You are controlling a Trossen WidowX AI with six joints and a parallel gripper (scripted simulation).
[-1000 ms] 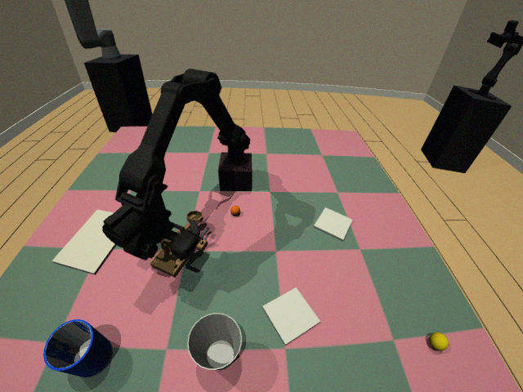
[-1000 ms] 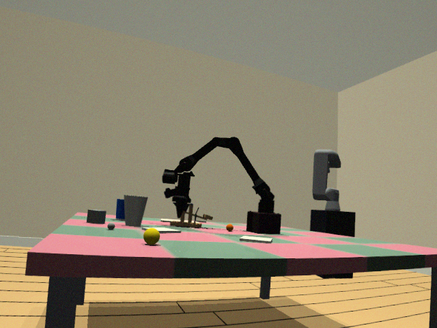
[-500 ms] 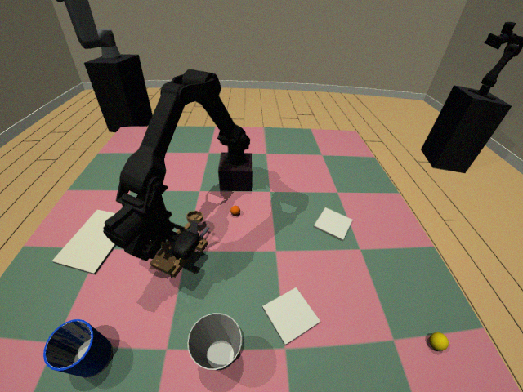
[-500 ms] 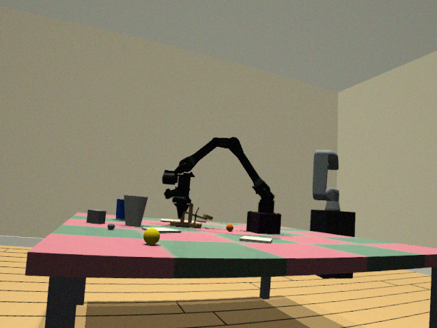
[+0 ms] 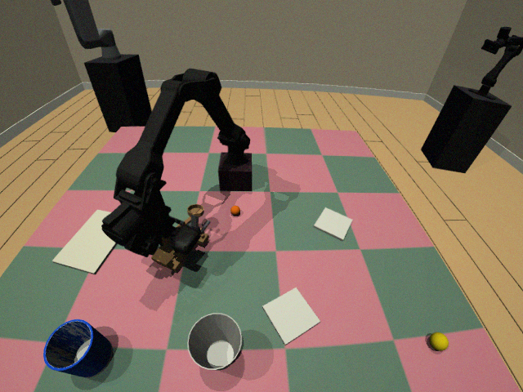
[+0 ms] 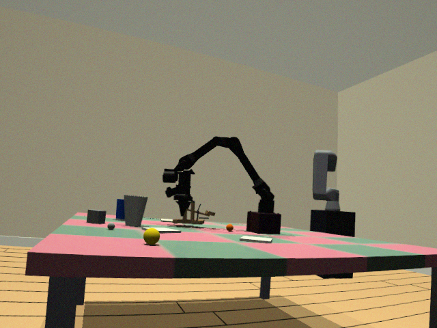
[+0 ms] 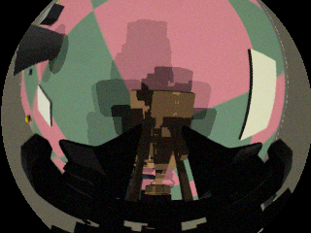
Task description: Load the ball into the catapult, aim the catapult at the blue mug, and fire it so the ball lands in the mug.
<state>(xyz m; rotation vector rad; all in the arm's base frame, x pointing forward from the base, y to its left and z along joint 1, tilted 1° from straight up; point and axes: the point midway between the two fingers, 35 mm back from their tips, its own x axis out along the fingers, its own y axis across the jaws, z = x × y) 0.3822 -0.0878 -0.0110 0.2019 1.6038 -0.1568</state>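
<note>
The orange ball lies 200 mm behind my gripper tip, 130 mm to the left of it and 30 mm below it. The rest, counted from my gripper tip: blue mug (280 mm ahead, 70 mm to the right, 20 mm below); grey cup (210 mm ahead, 200 mm to the left, 20 mm below); wooden catapult (70 mm behind, 30 mm to the left, 20 mm above).
</note>
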